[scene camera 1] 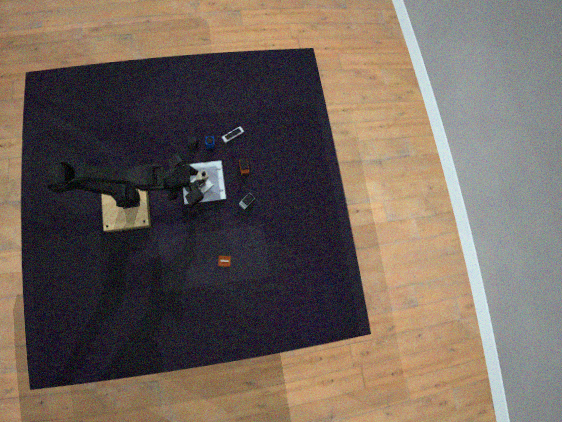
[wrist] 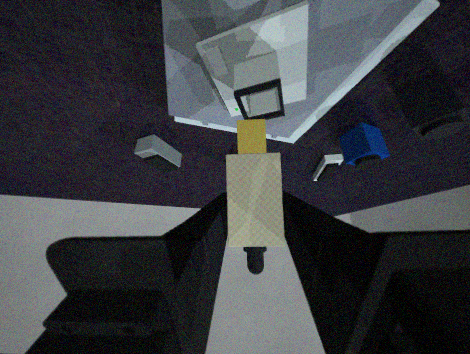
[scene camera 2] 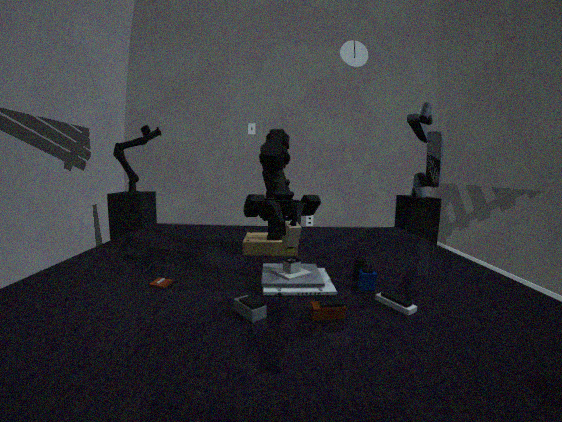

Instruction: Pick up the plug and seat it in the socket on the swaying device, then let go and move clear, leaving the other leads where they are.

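Observation:
My gripper [scene camera 1: 198,182] [scene camera 2: 286,222] [wrist: 253,198] is shut on the beige plug [scene camera 1: 202,175] [scene camera 2: 293,238] [wrist: 254,185]. The plug's yellow tip [wrist: 251,136] points at the device, and its dark cable end faces back between the fingers. The grey socket [scene camera 2: 292,266] [wrist: 256,70] has a black-rimmed square opening and stands on the device's pale plate [scene camera 1: 209,187] [scene camera 2: 304,273] [wrist: 292,40]. In the scene camera 2 view the plug is above the socket, with a gap between them. In the wrist view the tip lies just below the opening's rim; the sideways offset is hard to judge.
The device sits on a white-grey base [scene camera 1: 215,171] [scene camera 2: 319,290] [wrist: 182,95]. Around it are grey [scene camera 1: 247,200] [scene camera 2: 250,308] [wrist: 152,145], orange [scene camera 1: 244,166] [scene camera 2: 328,311], white [scene camera 1: 233,134] [scene camera 2: 397,302] and blue [scene camera 1: 210,142] [scene camera 2: 367,281] [wrist: 365,142] pieces. A flat orange piece [scene camera 1: 224,261] [scene camera 2: 161,283] lies farther off.

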